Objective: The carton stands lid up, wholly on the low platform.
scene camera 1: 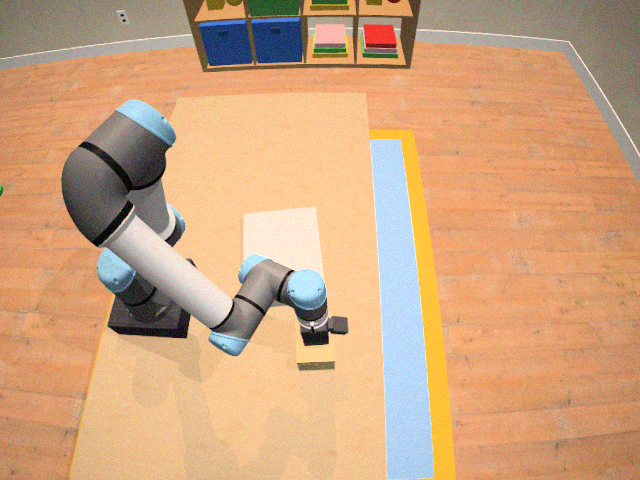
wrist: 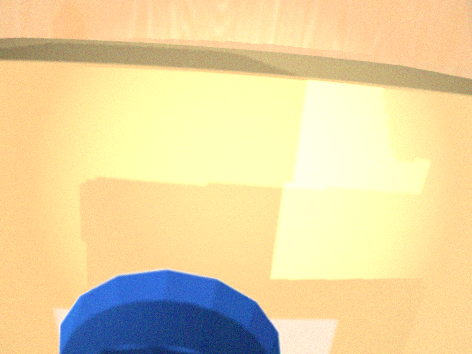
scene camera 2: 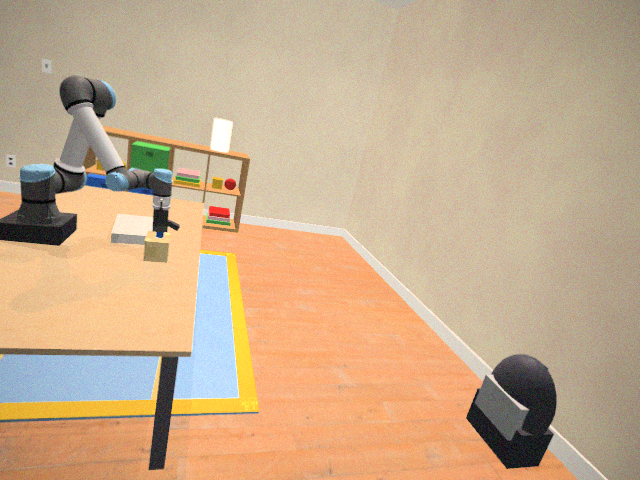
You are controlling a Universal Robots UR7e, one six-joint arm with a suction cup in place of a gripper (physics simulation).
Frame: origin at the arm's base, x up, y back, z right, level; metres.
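Seen in the pictures: hand, tool point: [wrist: 180, 305] [scene camera 2: 159, 239]; arm's base, link origin: [scene camera 1: 151, 299] [scene camera 2: 40, 219].
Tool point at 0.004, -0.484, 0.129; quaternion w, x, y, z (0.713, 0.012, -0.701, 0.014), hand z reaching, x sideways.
Observation:
Offsets run from my tool point to a thing's top centre, as dx, dy, dz. "spot": to the spot under its first point. Level surfaces: height alone.
The tan carton {+0.013, +0.006, +0.004} [scene camera 1: 316, 358] [scene camera 2: 156, 250] [wrist: 192, 123] stands on the wooden table {dx -0.083} [scene camera 1: 270, 143] [scene camera 2: 137, 305], just in front of the low white platform {-0.035, +0.097, -0.286} [scene camera 1: 280, 230] [scene camera 2: 128, 228] and off it. My blue suction cup [scene camera 1: 314, 337] [scene camera 2: 160, 233] [wrist: 168, 316] points straight down and presses on the carton's top face. In the wrist view the carton's top fills the frame, with a piece of its white label {spot: +0.013, -0.006, +0.020} [wrist: 305, 333] beside the cup. The arm hides the platform's near edge in the first scene view.
The robot's black base [scene camera 1: 147, 324] sits at the table's left side. A blue mat with a yellow border [scene camera 1: 404, 286] [scene camera 2: 215, 310] lies on the floor beside the table. A shelf unit [scene camera 1: 409, 43] [scene camera 2: 244, 190] stands at the wall. A dark round device [scene camera 2: 518, 414] sits on the floor.

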